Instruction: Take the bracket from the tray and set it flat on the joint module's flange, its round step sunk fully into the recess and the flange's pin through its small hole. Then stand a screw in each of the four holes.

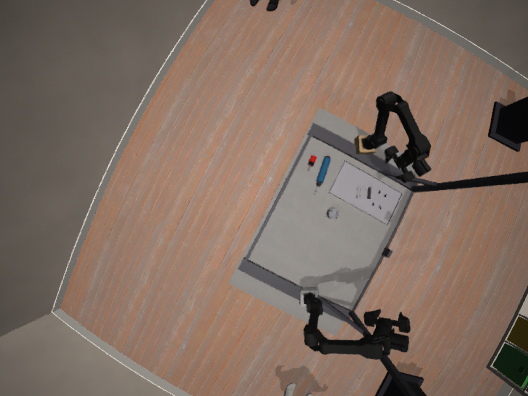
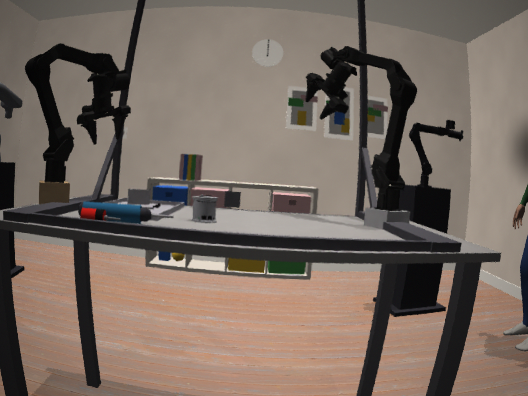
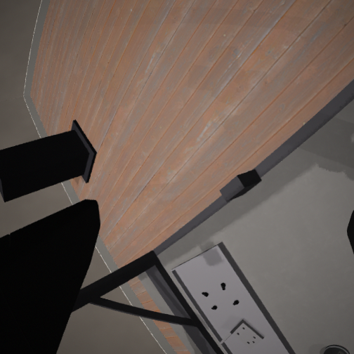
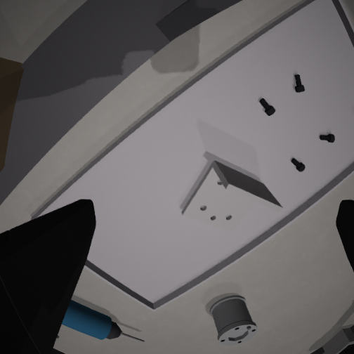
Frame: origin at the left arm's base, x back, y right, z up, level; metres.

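Seen in the pictures: left gripper, fingertip midpoint: (image 1: 390, 311) (image 2: 313, 110); right gripper, fingertip midpoint: (image 1: 390, 170) (image 2: 106, 142); left arm's base, origin of the base link: (image 1: 309, 298) (image 2: 388, 209); right arm's base, origin of the base link: (image 1: 367, 143) (image 2: 54, 181).
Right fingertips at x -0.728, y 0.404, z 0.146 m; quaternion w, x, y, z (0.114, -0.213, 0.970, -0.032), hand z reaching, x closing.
Pixels of each thing's middle, then the offset from my right fingertips to it.
- white tray, body centre: (image 2: 137, 207) (image 1: 367, 192) dx +0.108, dy -0.049, dz -0.187 m
- grey joint module, body centre: (image 2: 204, 208) (image 1: 332, 214) dx +0.234, dy -0.271, dz -0.163 m
- blue screwdriver, body centre: (image 2: 123, 213) (image 1: 321, 175) dx +0.007, dy -0.331, dz -0.175 m
- dark block, body centre: (image 2: 232, 199) (image 1: 387, 252) dx +0.471, dy +0.073, dz -0.164 m
The pale bracket (image 4: 200, 205) (image 3: 243, 336) rests on the white tray (image 1: 345, 182) (image 3: 195, 272) (image 4: 125, 200), one plate with small holes facing up and another plate standing from its edge. Several black screws lie loose on the tray, among them one screw (image 4: 267, 107) near the bracket. The grey joint module (image 1: 332, 213) (image 2: 204, 209) (image 4: 231, 316) stands on the table beside the tray; its pin is too small to make out. My left gripper (image 1: 387, 319) (image 2: 317, 106) is open and empty, high up and away from the tray. My right gripper (image 1: 398, 165) (image 2: 106, 139) is open and empty above the tray's side of the table.
A blue screwdriver (image 1: 324, 170) (image 2: 120, 212) (image 4: 90, 320) and a smaller red-handled one (image 1: 312, 160) (image 2: 92, 214) lie beyond the tray's end. A dark block (image 1: 387, 252) (image 3: 240, 185) sits on the table's edge. Frame posts rise at the table's corners.
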